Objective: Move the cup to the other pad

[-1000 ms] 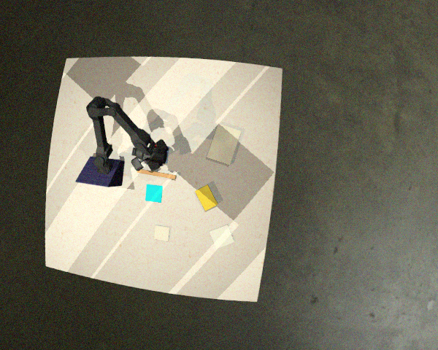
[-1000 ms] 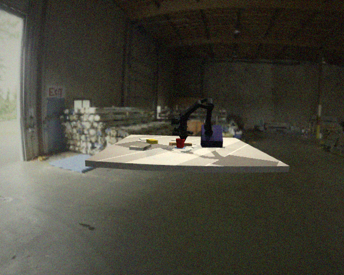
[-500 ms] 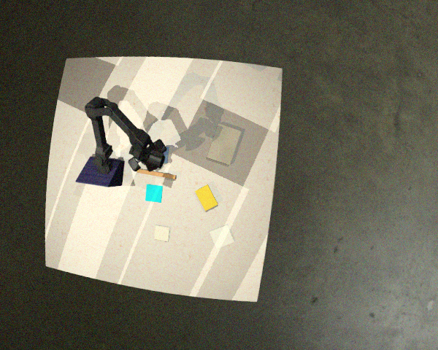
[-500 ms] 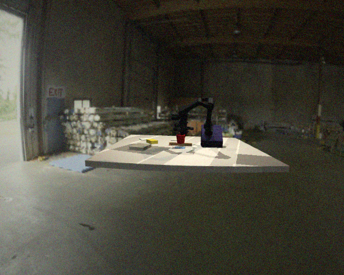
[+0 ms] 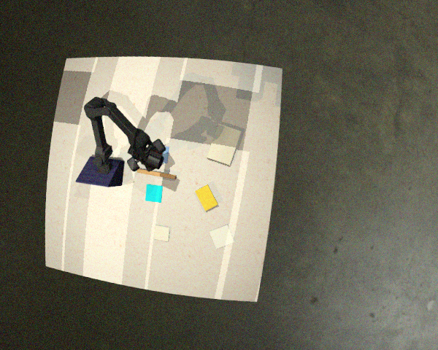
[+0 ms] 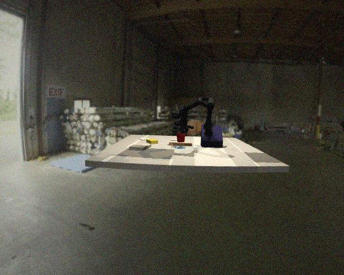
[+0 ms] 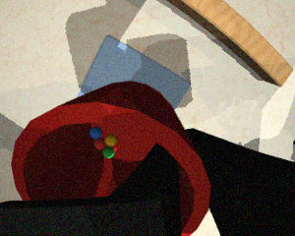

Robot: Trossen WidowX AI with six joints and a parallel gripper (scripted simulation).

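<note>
Now: gripper tip 30 mm short of the cyan pad, 180 mm to the left of it and 90 mm above it. Also, from my gripper tip: red cup (20 mm ahead, 20 mm to the left); light blue pad (30 mm ahead, 20 mm to the left, 90 mm below); wooden bar (30 mm ahead, 80 mm to the right, 80 mm below).
</note>
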